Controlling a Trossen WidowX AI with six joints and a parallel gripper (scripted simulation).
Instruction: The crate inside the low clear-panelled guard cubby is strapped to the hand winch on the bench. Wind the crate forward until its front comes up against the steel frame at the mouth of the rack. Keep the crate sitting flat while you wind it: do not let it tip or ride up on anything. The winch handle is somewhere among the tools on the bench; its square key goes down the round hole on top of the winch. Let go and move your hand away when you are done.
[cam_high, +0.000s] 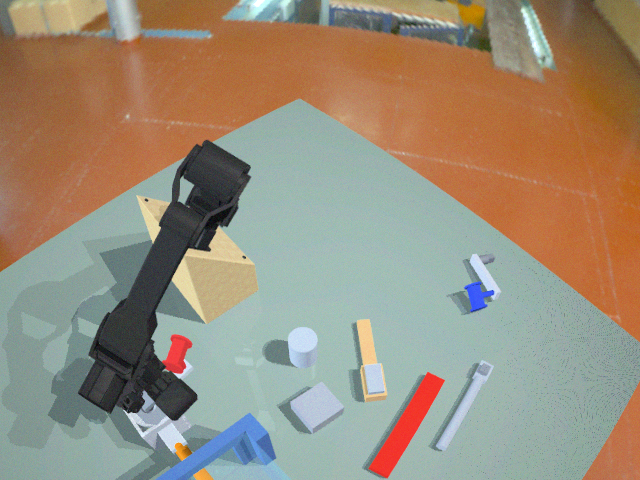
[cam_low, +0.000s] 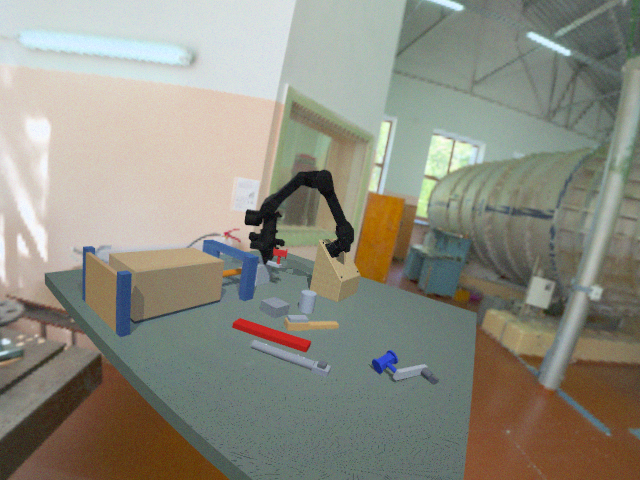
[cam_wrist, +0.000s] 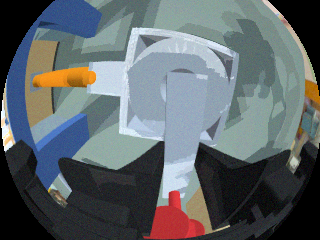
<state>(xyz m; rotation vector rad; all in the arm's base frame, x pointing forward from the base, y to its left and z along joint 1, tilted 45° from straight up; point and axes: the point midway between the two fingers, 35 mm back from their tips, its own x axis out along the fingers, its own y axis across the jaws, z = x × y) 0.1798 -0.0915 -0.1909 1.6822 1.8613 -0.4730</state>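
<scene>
My gripper tip is 20 mm to the right of the winch handle and 20 mm below it. Also, from my gripper tip: pale grey winch (60 mm to the right, 60 mm below, 10 mm behind); red knob (50 mm to the left, 50 mm above, 10 mm behind); blue frame (170 mm ahead, 40 mm to the right, 10 mm above).
</scene>
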